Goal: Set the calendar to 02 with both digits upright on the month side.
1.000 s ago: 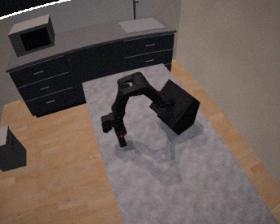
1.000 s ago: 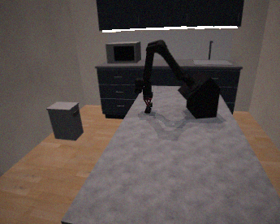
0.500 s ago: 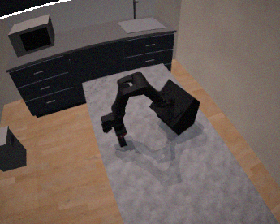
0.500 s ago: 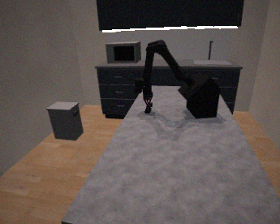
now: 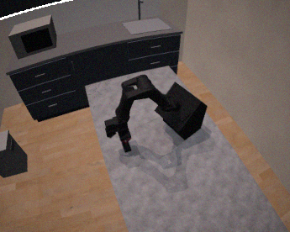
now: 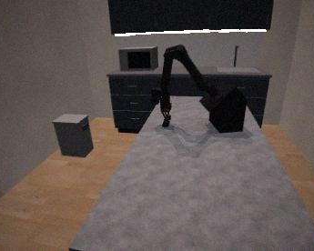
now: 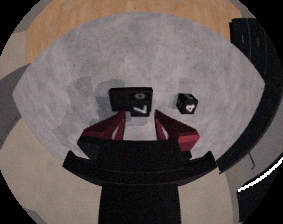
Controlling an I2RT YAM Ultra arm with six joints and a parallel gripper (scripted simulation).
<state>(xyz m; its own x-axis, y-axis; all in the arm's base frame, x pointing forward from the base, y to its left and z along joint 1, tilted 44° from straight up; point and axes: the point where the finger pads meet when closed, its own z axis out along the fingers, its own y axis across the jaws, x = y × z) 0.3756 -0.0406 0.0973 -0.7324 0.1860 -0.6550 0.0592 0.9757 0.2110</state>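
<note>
Right now my hand is 20 mm to the right of the dark tray and 50 mm above it. Round my hand: dark calendar cube 10 mm behind, 90 mm to the right, 40 mm below.
</note>
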